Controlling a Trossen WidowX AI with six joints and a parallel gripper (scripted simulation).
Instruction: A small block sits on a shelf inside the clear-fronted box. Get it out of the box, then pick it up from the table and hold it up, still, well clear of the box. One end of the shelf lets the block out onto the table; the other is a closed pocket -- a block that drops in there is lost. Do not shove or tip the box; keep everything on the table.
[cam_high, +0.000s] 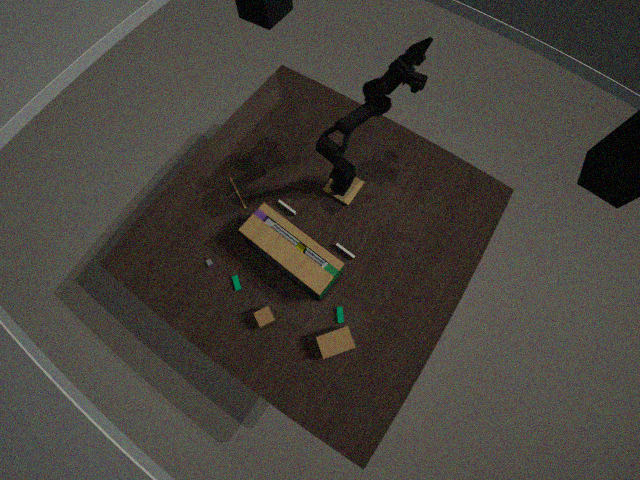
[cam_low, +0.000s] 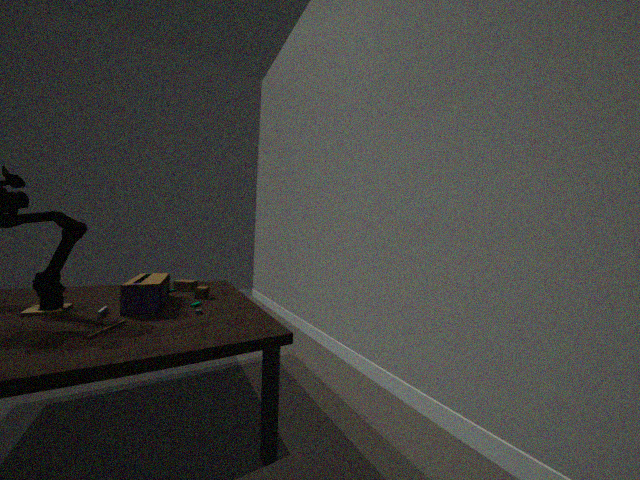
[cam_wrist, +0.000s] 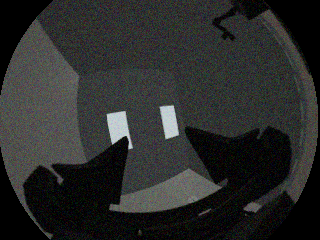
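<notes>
My gripper tip is now 570 mm short of the box, 540 mm above it and 90 mm to the left of it. Also, from my gripper tip: grey piece: 810 mm ahead, 600 mm below, 350 mm to the right; yellow block: 580 mm ahead, 520 mm below, 70 mm to the right; thin stick: 600 mm below, 510 mm ahead, 450 mm to the right.
</notes>
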